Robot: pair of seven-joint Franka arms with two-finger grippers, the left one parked.
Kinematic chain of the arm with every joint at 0, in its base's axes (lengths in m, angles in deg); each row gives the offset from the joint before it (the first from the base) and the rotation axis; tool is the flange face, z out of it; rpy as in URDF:
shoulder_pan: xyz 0 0 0.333 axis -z
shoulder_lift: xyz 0 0 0 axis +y
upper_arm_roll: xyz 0 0 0.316 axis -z
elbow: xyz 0.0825 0 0 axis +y
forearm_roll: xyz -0.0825 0 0.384 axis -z
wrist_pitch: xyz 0 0 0 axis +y
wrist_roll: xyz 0.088 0 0 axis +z
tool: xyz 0 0 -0.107 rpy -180 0 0
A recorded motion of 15 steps. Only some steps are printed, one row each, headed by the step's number.
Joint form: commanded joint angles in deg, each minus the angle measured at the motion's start. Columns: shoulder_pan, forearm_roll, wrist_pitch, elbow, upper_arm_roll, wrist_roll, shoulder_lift.
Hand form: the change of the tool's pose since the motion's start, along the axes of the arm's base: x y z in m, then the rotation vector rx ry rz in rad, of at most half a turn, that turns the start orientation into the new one. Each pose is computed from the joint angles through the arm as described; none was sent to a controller.
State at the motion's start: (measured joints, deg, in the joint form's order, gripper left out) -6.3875 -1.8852 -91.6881 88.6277 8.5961 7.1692 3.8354
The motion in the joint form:
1: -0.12 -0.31 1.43 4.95 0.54 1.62 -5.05
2: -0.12 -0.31 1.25 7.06 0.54 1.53 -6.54
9: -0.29 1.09 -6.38 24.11 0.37 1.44 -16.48
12: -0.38 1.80 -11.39 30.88 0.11 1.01 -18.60
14: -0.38 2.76 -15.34 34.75 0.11 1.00 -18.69
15: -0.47 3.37 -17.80 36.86 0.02 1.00 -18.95
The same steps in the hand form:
1: -0.0303 -0.0060 0.0061 0.0205 0.0225 0.0212
2: -0.0387 -0.0066 0.0030 0.0250 0.0303 0.0197
9: -0.0888 -0.0083 -0.0390 0.0265 0.0233 0.0269
12: -0.1002 -0.0053 -0.0703 0.0182 0.0180 0.0285
14: -0.1025 -0.0056 -0.0959 0.0023 0.0155 0.0335
15: -0.1044 -0.0043 -0.1076 -0.0077 0.0051 0.0407

